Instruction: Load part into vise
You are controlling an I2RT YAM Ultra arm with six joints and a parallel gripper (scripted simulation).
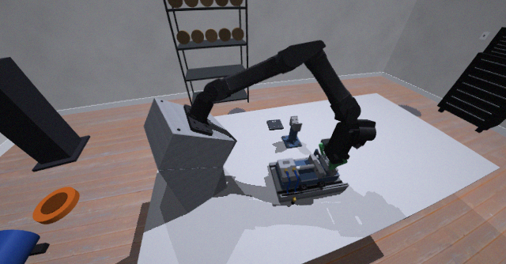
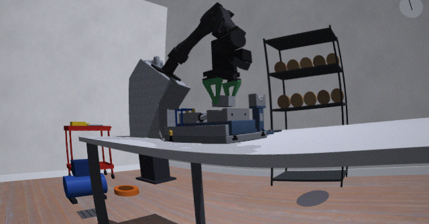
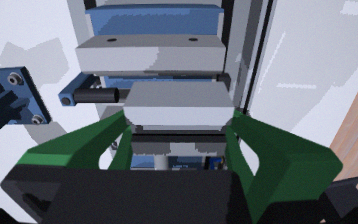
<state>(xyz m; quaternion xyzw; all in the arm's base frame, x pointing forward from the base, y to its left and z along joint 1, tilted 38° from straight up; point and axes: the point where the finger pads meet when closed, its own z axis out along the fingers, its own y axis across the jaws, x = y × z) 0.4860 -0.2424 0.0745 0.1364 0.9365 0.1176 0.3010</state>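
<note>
Now: hand 10 mm below the part. Also, from my hand: work stop: 20 mm ahead, 60 mm to the left, 30 mm below; fixed jaw: 40 mm ahead, 10 mm to the left, 40 mm below; moving jaw: 30 mm behind, 30 mm to the left, 40 mm below.
</note>
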